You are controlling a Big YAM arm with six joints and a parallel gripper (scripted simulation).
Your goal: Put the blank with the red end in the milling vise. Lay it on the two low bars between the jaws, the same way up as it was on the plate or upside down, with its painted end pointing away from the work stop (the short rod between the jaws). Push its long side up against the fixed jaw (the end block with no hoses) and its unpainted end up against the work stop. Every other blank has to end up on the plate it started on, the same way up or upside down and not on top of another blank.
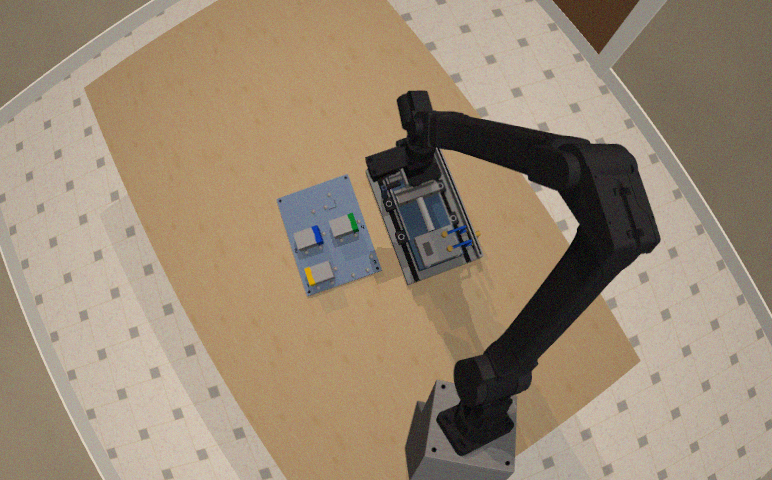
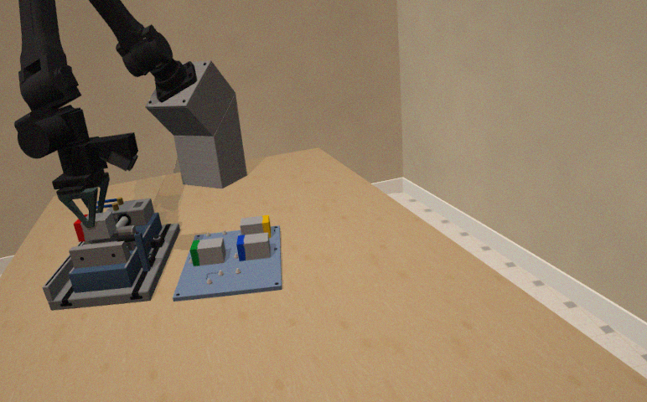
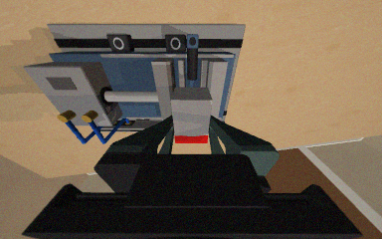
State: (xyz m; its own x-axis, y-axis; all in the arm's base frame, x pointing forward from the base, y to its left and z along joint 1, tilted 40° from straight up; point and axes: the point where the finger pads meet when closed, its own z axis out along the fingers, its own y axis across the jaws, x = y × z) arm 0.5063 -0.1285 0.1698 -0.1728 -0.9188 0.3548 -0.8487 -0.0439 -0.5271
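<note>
Now: the red-ended blank 20 mm below my hand. The rest, counted from my hand: green-ended blank (190 mm to the left, 110 mm below); fixed jaw (30 mm ahead, 60 mm below); work stop (10 mm ahead, 50 mm to the left, 50 mm below).
</note>
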